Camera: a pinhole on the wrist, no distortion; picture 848 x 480 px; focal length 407.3 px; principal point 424.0 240.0 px. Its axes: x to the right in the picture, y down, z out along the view. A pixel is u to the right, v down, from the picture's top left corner.
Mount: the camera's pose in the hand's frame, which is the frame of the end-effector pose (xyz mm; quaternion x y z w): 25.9 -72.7 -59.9 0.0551 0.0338 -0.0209 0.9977
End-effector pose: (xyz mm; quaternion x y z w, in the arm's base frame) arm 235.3 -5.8 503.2 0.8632 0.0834 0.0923 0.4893
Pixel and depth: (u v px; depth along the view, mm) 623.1 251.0 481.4
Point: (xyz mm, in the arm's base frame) 609.1 -209.0 217.8
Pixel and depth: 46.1 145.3 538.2
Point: -87.0 -399.3 14.6
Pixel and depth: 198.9 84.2 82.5
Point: 219.4 29.1 395.2
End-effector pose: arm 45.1 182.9 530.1 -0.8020 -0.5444 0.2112 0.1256
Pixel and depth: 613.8 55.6 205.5
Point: -131.0 372.2 474.6
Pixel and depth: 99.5 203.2 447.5
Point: -365.6 -52.5 300.0
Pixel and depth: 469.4 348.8 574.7
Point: -149.6 287.3 38.1
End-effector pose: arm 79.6 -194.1 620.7 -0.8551 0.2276 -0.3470 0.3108
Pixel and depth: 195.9 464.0 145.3
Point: 125.5 -127.3 550.3
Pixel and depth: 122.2 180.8 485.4
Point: 234.5 282.7 361.1
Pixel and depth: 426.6 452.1 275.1
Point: 274.8 -167.6 488.2
